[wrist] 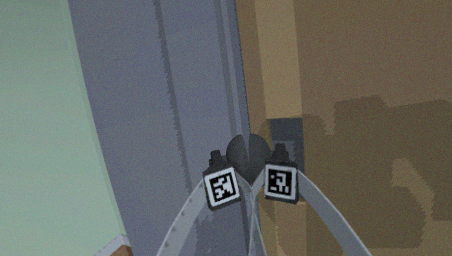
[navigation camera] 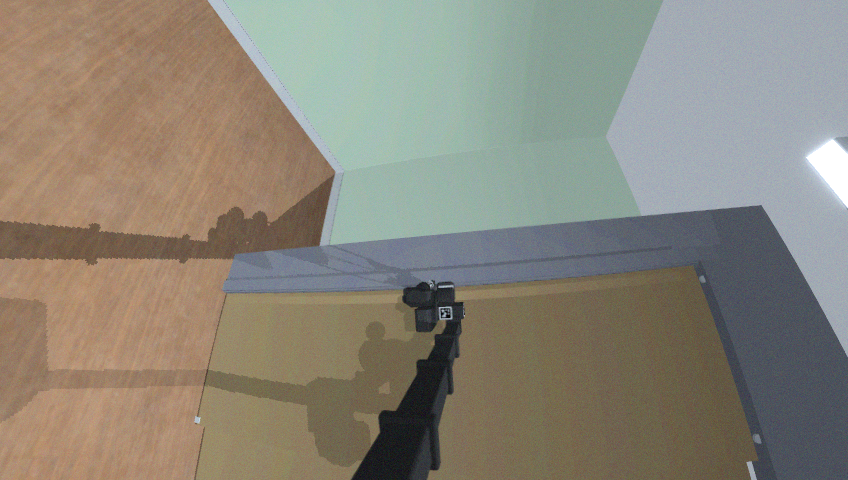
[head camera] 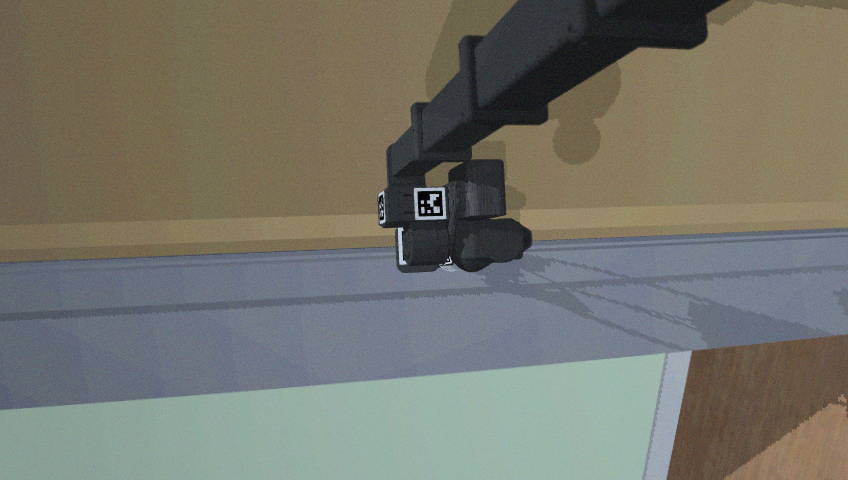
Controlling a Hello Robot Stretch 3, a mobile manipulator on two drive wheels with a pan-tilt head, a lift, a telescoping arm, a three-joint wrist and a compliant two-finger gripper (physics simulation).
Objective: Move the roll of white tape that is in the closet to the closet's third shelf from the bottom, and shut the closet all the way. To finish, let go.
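Places are measured from the robot's base along level axes (x left, y back, z up), in millimetres.
Pixels of known places: gripper, fingertip midpoint: (wrist: 248, 152) (navigation camera: 433, 287).
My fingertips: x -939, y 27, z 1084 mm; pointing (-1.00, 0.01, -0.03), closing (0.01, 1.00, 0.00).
Observation:
Behind a point stands the place of what it marks.
The closet shows a blue-grey side (head camera: 208, 339) @[x -1017, y -88, z 1403 mm] (navigation camera: 523, 246) @[x -1019, y -95, z 1419 mm] (wrist: 130, 100) @[x -1021, y -99, z 1132 mm] and a broad tan-brown panel (head camera: 178, 118) @[x -919, y 207, z 1422 mm] (navigation camera: 595, 368) @[x -876, y 318, z 1600 mm] (wrist: 370, 50) @[x -949, y 132, z 1152 mm] that meets it along a thin dark seam. I cannot tell whether the closet is fully shut. The roll of white tape and the shelves do not show. In the wrist view, my gripper (wrist: 248, 152) @[x -939, y 27, z 1084 mm] has its two dark fingertips together with no object between them, over the seam. A dark rectangular recess (wrist: 286, 129) @[x -987, y 68, z 1086 mm] lies just right of the fingertips. In the head and navigation views, the wrist hides most of the fingers.
The arm (head camera: 529, 53) @[x -316, y 94, z 1196 mm] (navigation camera: 410, 416) @[x -252, y 78, z 1181 mm] stretches across the tan-brown panel. A pale green wall (head camera: 297, 422) @[x -1938, y -421, z 1252 mm] (navigation camera: 446, 89) @[x -1595, y -1216, z 1159 mm] (wrist: 40, 125) @[x -1891, y -1100, z 1020 mm] stands past the blue-grey side. Brown wooden floor (head camera: 791, 457) @[x -1476, y -551, z 0 mm] (navigation camera: 148, 118) @[x -575, y -725, z 0 mm] lies beside the closet. Shadows of the robot fall on floor and panel.

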